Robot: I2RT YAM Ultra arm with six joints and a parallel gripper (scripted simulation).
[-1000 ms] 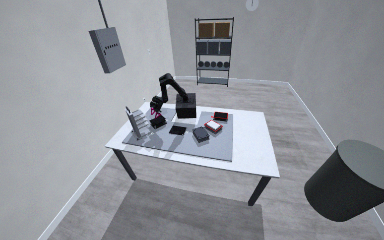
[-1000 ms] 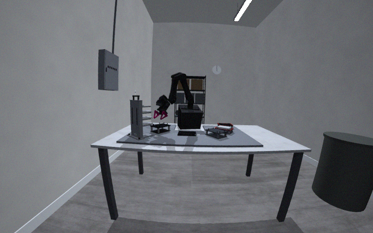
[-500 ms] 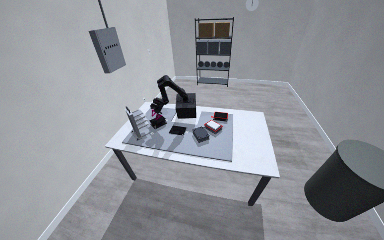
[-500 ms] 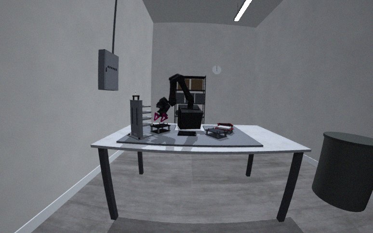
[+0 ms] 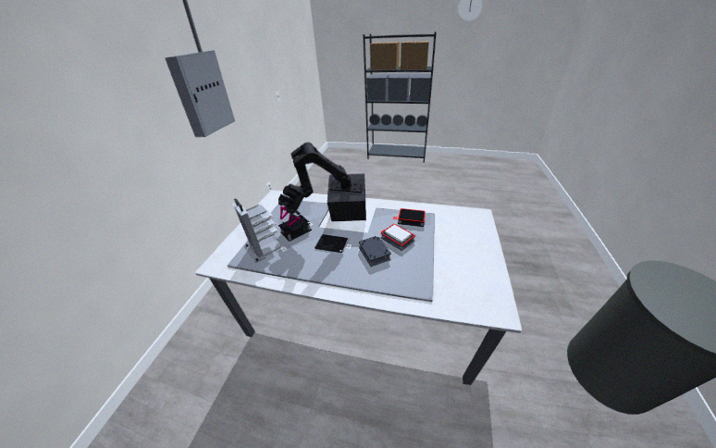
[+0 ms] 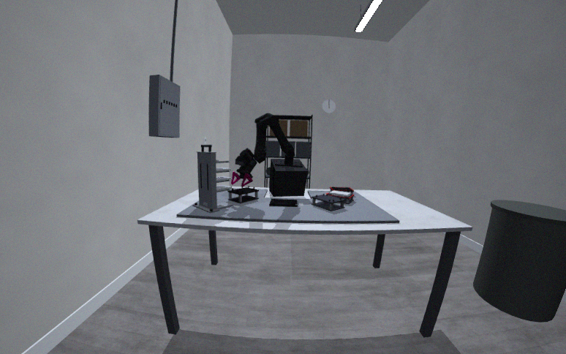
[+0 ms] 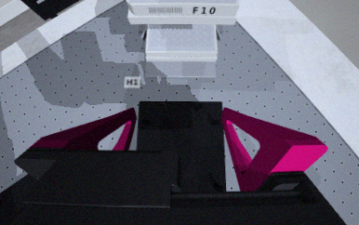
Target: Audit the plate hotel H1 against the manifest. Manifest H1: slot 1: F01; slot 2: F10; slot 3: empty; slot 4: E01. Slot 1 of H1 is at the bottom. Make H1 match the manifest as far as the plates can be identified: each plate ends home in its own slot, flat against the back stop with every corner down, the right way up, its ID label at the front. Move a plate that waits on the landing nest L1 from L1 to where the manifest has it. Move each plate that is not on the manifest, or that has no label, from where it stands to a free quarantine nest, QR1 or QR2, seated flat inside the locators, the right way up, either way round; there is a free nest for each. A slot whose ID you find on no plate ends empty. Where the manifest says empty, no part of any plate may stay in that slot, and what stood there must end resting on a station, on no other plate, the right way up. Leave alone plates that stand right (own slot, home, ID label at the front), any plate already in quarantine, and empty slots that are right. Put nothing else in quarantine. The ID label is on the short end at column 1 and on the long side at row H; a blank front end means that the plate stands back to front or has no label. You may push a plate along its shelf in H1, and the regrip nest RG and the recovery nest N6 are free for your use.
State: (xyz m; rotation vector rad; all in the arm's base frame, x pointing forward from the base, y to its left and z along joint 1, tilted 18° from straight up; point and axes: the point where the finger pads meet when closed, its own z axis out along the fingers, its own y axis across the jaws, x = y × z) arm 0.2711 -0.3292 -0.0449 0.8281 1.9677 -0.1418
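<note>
Now: hand 4 cm past the black regrip nest, 3 cm to the right of it and 5 cm above it. Also, from my hand: H1 tag: 13 cm ahead, 2 cm to the left, 11 cm below.
</note>
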